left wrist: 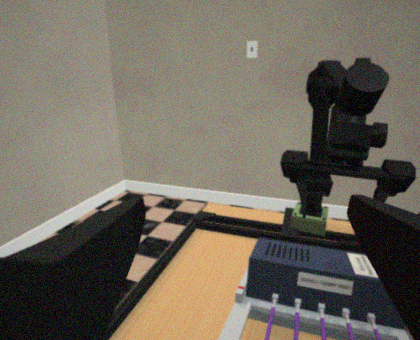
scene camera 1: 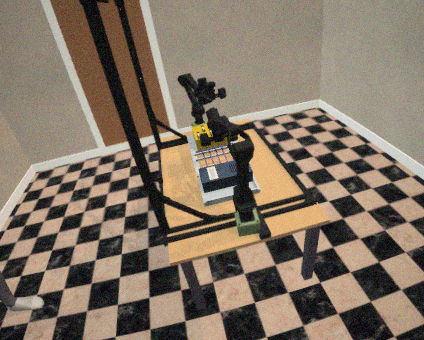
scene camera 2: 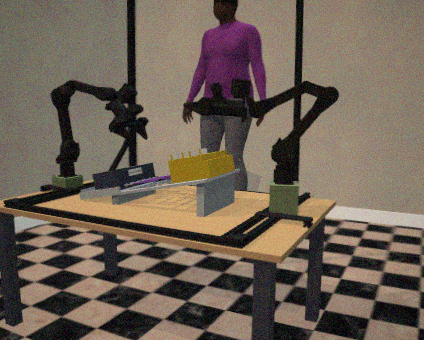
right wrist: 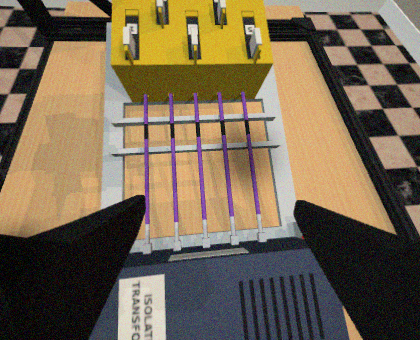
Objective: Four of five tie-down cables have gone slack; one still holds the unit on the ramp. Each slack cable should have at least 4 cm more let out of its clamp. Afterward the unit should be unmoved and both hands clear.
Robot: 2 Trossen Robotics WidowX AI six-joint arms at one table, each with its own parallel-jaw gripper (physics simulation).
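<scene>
The dark blue unit (scene camera 1: 225,176) (scene camera 2: 125,176) (left wrist: 300,270) (right wrist: 200,285) sits at the ramp's low end. Five purple cables (left wrist: 297,325) (right wrist: 200,175) run from it to the yellow clamp block (scene camera 1: 201,134) (scene camera 2: 192,167) (right wrist: 192,80) higher on the grey ramp (scene camera 1: 220,196) (scene camera 2: 215,194) (right wrist: 287,175). All look nearly straight; which are slack I cannot tell. Each has a black band between two crossbars. Five levers stand up from the block. My right gripper (right wrist: 221,204) is open and empty above the unit's cable side. My left gripper (left wrist: 246,206) is open and empty, high above the block's side.
Black rails (scene camera 2: 150,227) (right wrist: 345,125) frame the wooden table (scene camera 1: 280,170) (scene camera 2: 240,222). A black upright frame (scene camera 1: 117,100) stands at the table's left in scene camera 1. A person in purple (scene camera 2: 232,55) stands behind the table in scene camera 2. A small red-marked block (left wrist: 240,292) sits beside the unit.
</scene>
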